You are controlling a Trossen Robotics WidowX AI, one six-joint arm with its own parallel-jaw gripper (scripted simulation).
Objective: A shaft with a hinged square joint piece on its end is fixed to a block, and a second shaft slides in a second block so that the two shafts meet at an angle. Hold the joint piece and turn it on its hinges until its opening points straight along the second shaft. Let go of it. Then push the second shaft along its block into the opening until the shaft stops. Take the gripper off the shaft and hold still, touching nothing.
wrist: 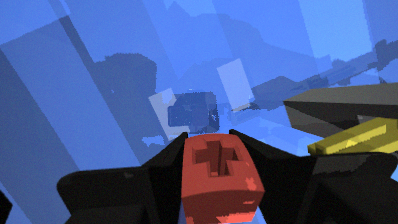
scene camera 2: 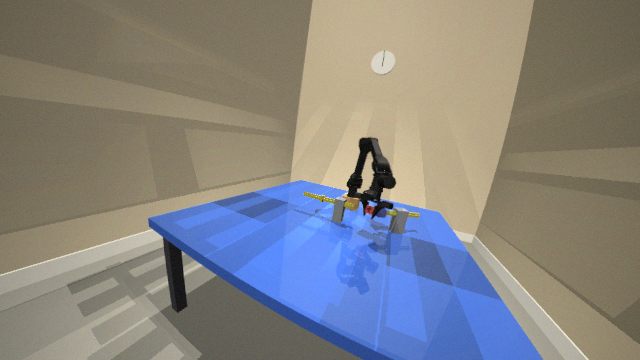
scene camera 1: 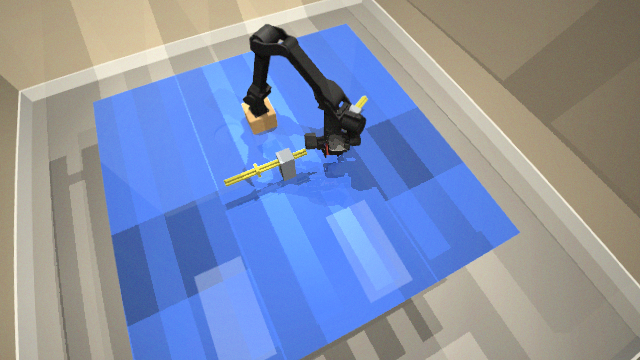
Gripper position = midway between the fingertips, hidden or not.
I see my gripper (scene camera 1: 331, 156).
My gripper also shows in the wrist view (wrist: 208, 134).
